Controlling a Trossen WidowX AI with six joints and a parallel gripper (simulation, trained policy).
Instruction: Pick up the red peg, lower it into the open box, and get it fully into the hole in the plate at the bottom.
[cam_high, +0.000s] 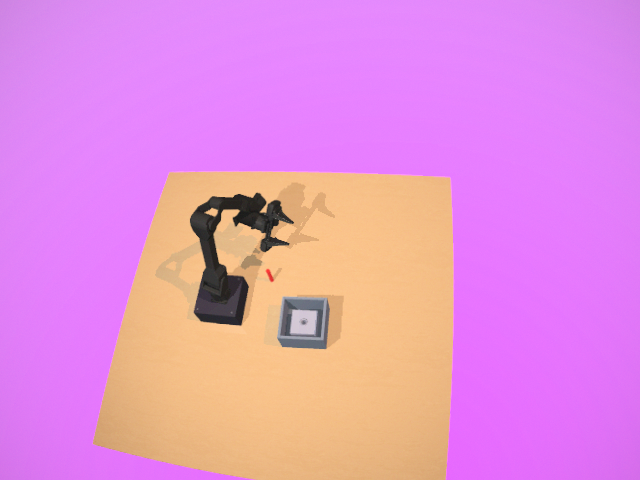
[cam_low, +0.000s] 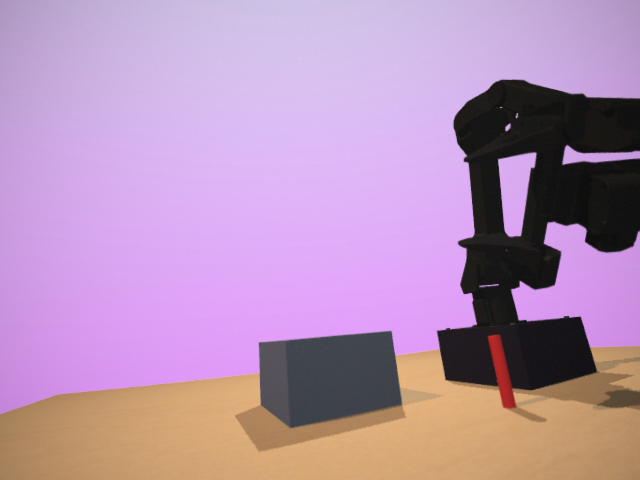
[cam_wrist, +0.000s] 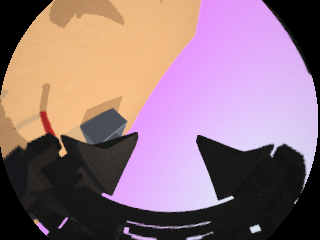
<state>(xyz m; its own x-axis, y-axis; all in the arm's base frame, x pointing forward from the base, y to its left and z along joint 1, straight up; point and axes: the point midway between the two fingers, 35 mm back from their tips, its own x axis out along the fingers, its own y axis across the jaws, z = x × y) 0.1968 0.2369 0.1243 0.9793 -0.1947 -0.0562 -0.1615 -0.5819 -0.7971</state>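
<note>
Right now the red peg is 9 cm behind my gripper tip, 9 cm to the right of it and 17 cm below it. Also, from my gripper tip: pale plate 9 cm ahead, 26 cm to the right, 16 cm below; then grey box 9 cm ahead, 26 cm to the right, 18 cm below.
</note>
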